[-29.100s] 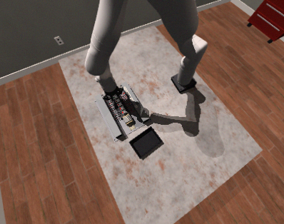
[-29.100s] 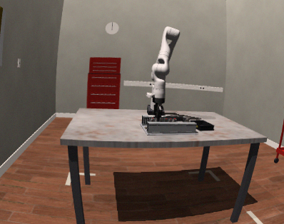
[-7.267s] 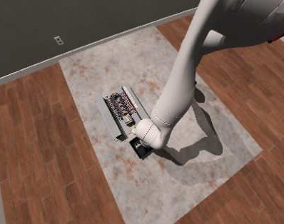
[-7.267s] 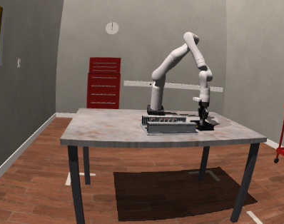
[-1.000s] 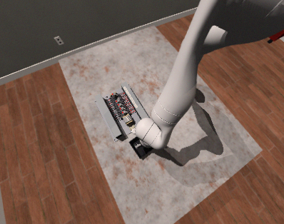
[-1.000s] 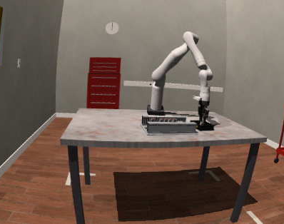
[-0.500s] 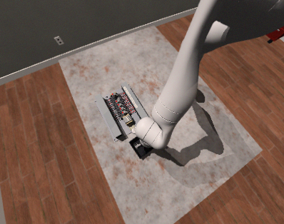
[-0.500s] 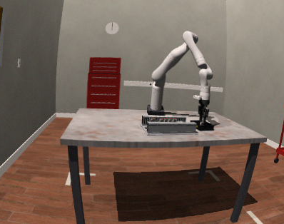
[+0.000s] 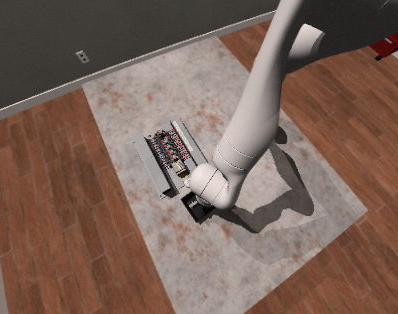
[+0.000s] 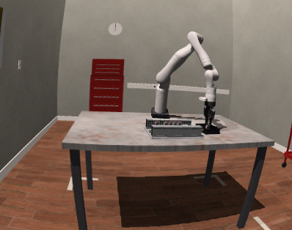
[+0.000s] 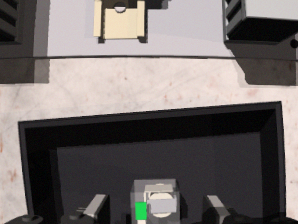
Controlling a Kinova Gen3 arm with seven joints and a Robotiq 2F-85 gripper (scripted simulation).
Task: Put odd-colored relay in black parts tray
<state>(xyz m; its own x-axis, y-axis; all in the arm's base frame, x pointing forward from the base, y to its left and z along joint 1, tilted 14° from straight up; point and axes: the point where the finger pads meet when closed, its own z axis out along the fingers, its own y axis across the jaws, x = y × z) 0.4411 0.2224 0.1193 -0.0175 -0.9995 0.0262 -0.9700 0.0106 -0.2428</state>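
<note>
Now: hand 50 mm above the black parts tray. From my hand the other things lie so: grey relay panel (260 mm to the right, 30 mm below, 20 mm ahead).
</note>
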